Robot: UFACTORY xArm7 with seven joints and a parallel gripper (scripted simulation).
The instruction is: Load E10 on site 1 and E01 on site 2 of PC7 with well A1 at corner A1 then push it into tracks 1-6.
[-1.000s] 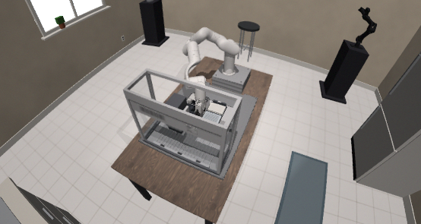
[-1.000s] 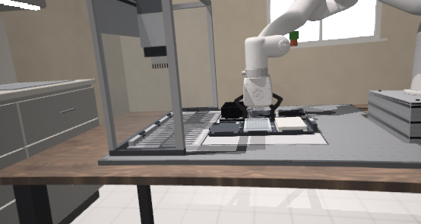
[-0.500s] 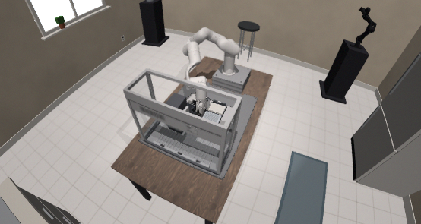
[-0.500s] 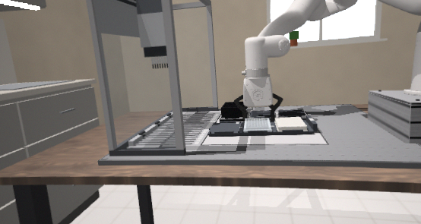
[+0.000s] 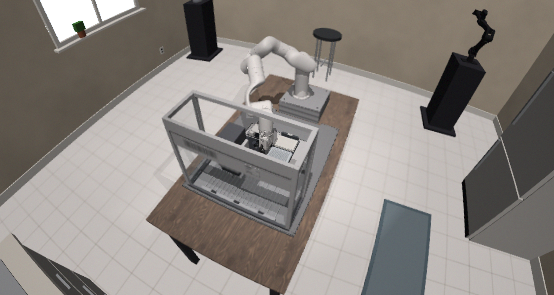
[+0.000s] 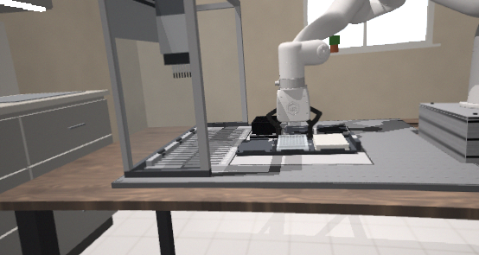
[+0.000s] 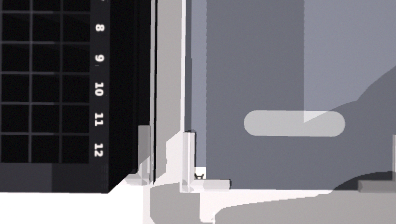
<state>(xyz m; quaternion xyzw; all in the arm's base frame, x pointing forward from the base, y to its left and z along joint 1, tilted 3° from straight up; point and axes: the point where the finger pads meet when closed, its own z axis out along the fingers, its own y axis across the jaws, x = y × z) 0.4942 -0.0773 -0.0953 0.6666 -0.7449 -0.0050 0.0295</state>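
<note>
Right now the pale apron is 2 cm to the left of my hand, 1 cm below it and 1 cm behind it. Round my hand: A1 tag: 4 cm to the right, 3 cm ahead; then dark plate carrier PC7: 8 cm to the left, 1 cm ahead; then white 96-well plate E01: 8 cm to the left, 1 cm ahead.
</note>
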